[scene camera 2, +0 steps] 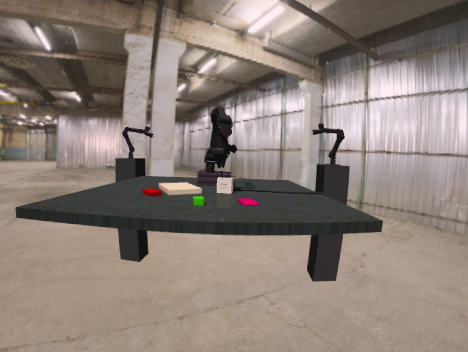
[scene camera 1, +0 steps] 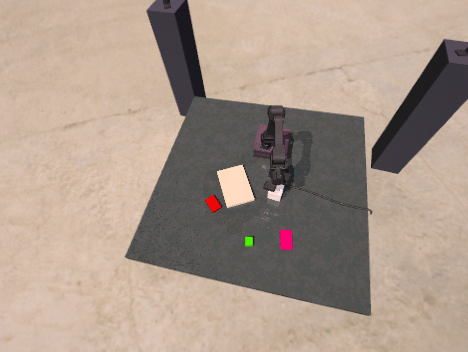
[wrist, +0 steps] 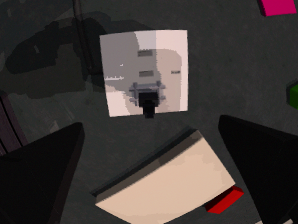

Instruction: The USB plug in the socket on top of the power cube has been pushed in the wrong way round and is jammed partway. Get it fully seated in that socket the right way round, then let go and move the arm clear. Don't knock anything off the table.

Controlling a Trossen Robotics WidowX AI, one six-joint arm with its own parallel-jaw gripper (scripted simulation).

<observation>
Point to a flat cream slab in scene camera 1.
234, 183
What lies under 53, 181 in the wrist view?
My gripper.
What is my gripper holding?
Nothing.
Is my gripper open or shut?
Open.
</observation>
